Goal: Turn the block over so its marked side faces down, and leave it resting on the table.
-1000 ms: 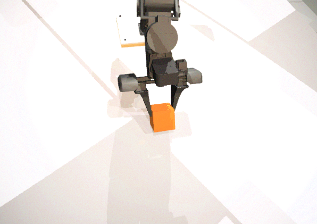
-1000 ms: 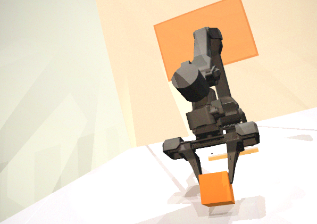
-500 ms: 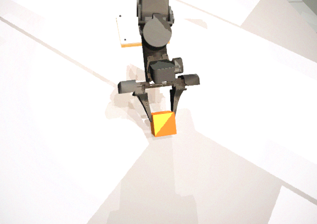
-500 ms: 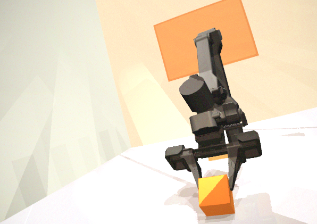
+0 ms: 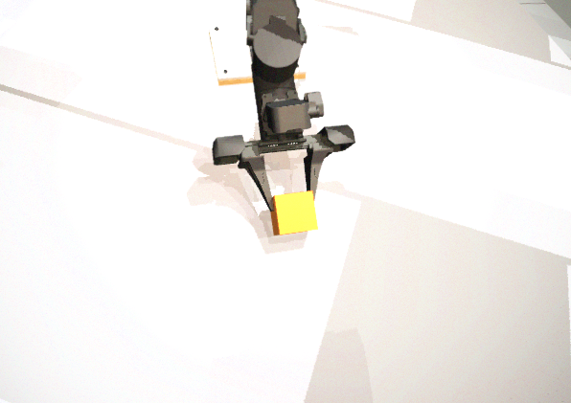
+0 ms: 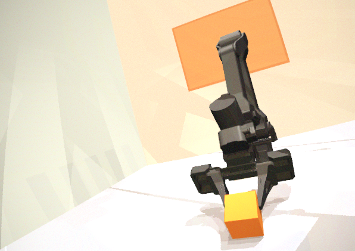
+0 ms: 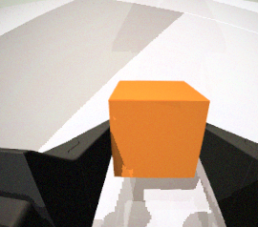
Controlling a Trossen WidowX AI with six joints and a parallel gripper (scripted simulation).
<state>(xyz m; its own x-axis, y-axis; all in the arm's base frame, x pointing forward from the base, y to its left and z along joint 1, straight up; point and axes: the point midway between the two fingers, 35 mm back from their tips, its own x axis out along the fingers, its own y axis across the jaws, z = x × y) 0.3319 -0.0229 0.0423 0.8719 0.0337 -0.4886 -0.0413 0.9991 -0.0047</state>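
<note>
The orange block is 2 cm below my gripper tip.
</note>
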